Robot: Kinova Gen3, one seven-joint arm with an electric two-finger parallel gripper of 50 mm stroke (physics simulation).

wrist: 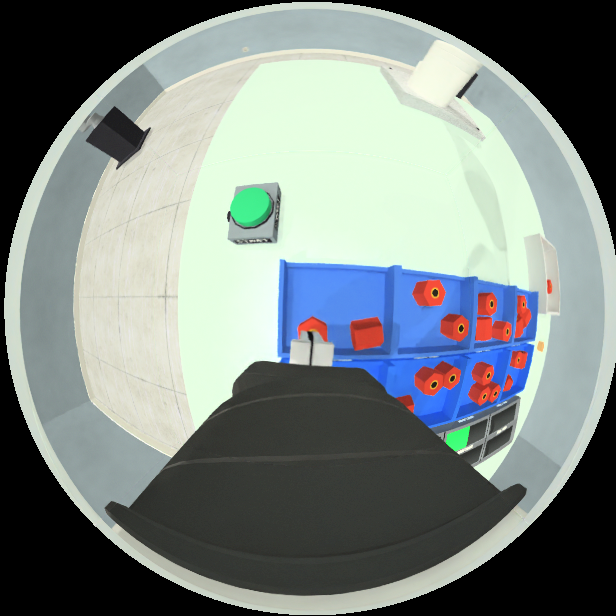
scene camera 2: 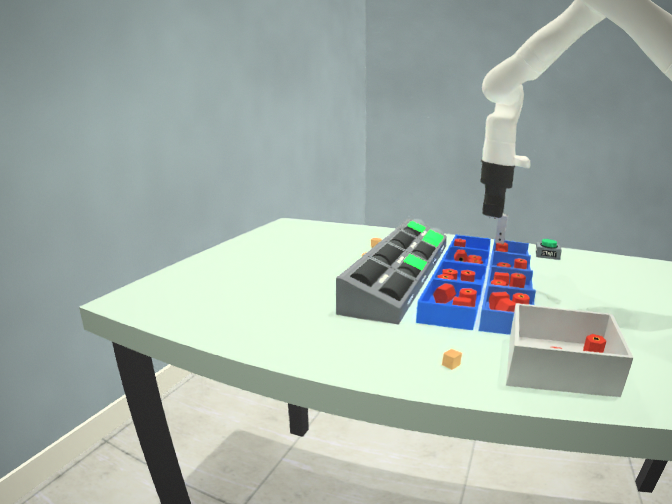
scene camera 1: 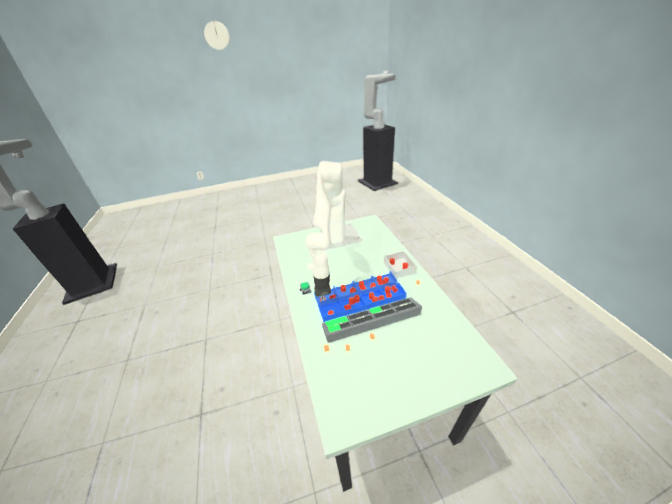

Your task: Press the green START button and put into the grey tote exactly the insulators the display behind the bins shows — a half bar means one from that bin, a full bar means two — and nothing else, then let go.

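The blue bins point(scene camera 2: 477, 282) hold several red insulators and stand between the grey display point(scene camera 2: 390, 271) and the green START button point(scene camera 2: 548, 248). The display shows three green bars point(scene camera 2: 416, 225) toward its far end. The grey tote point(scene camera 2: 569, 352) holds a red insulator point(scene camera 2: 594, 342), and scene camera 1 shows two in the tote point(scene camera 1: 400, 263). My gripper point(scene camera 2: 501, 237) hangs upright over the far bin nearest the button, fingers together, just above a red insulator point(wrist: 312, 328). Nothing shows between the fingers point(wrist: 311, 350). That bin also holds a second insulator point(wrist: 366, 333).
Small orange cubes lie loose on the table: one before the tote point(scene camera 2: 451, 358), one behind the display point(scene camera 2: 375, 241), several beyond the display point(scene camera 1: 347, 347). The button point(wrist: 251, 209) sits just outside the bins' end wall. Two other arms on black pedestals stand on the floor.
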